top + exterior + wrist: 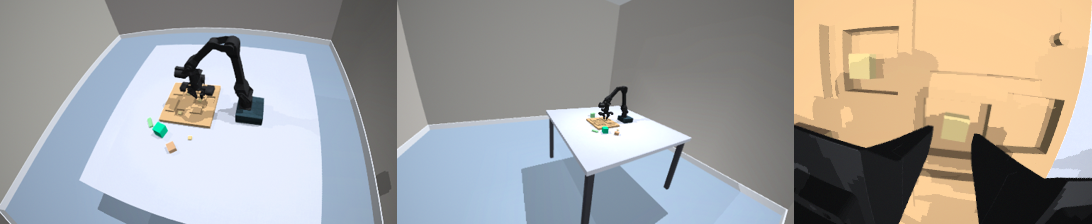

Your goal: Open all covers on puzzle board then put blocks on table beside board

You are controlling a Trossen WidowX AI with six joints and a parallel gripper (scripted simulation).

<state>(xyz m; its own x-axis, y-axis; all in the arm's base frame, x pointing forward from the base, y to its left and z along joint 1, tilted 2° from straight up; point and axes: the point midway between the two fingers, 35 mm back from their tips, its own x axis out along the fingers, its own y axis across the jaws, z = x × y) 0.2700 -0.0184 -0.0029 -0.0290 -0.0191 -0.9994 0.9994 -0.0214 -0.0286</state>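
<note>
Now: gripper tip 50 mm short of the tan puzzle board, 10 mm to the right of it and 10 mm above it. Round my gripper tip: tan cube (320 mm to the left, 50 mm ahead, 20 mm below); light green bar (240 mm ahead, 200 mm to the left, 20 mm below); green cube (250 mm to the left, 140 mm ahead).
</note>
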